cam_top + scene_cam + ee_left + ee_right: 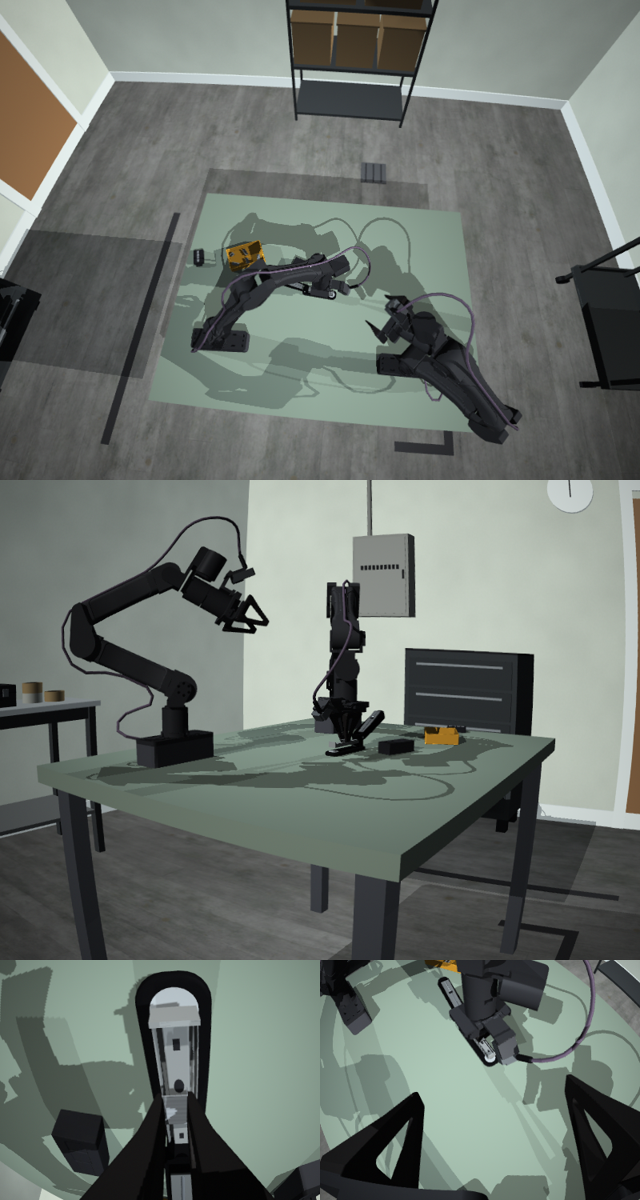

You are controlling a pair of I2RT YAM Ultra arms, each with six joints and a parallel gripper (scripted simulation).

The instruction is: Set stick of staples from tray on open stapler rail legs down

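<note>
The black stapler lies 6 cm to the left of my left hand. The rest, counted from my left hand: black block 10 cm ahead, 9 cm to the left, 2 cm below; then orange tray 11 cm ahead, 34 cm to the left, 2 cm below.
</note>
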